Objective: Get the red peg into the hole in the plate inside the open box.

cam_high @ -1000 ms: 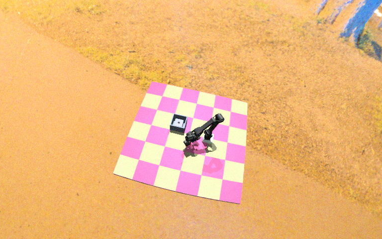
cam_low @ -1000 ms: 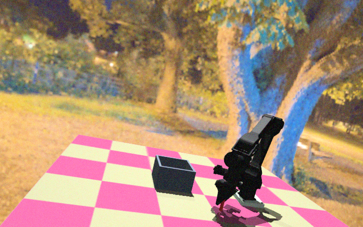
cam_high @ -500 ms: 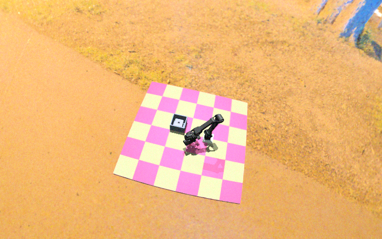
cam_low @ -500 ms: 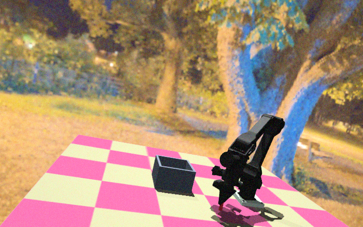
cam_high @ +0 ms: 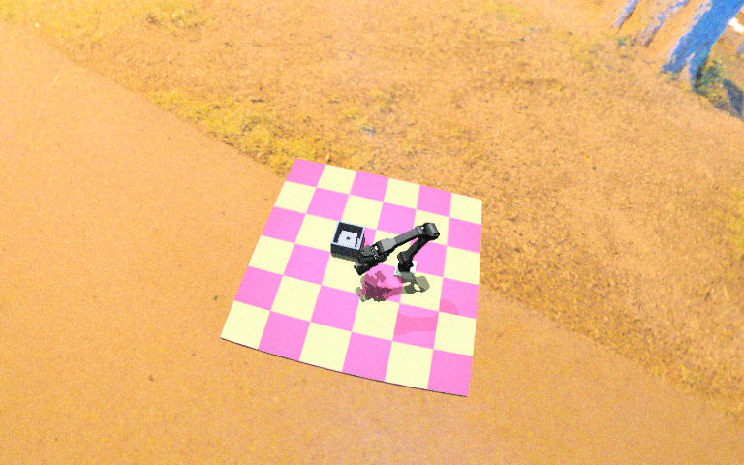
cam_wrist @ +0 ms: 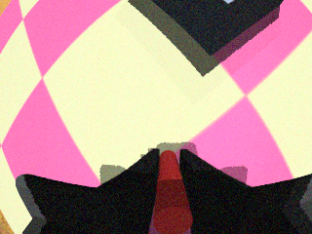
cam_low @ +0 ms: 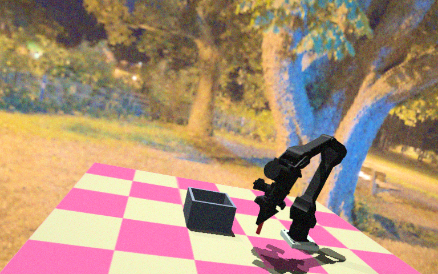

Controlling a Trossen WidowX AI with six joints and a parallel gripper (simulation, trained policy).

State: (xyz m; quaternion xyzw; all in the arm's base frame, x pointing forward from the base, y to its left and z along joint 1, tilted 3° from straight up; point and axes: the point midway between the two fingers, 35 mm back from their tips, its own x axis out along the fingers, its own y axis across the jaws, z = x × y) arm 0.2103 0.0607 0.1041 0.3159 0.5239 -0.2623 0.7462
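Now: the dark box 10 cm ahead of my gripper tip, 19 cm to the right of it and 6 cm below it. Round my gripper tip: red peg: 1 cm behind, 1 cm to the left, 1 cm above.
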